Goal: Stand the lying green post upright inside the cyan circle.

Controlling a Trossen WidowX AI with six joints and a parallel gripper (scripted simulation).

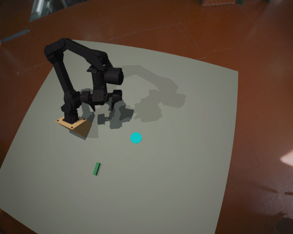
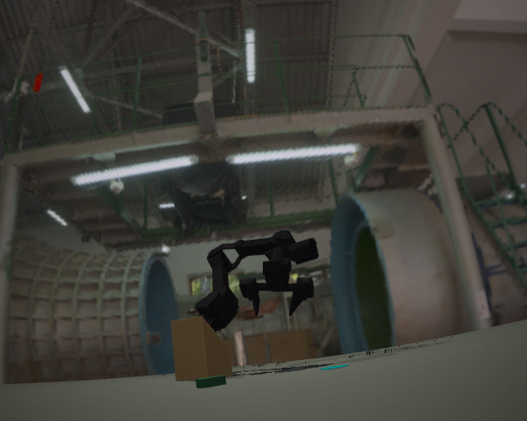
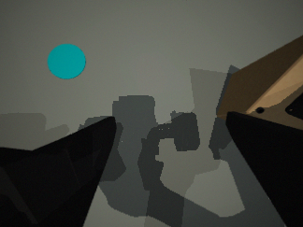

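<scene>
My gripper tip is 270 mm to the left of the green post, 130 mm above it and 30 mm short of it. The rest, counted from my gripper tip: cyan circle (170 mm ahead, 140 mm below, 40 mm to the right).
</scene>
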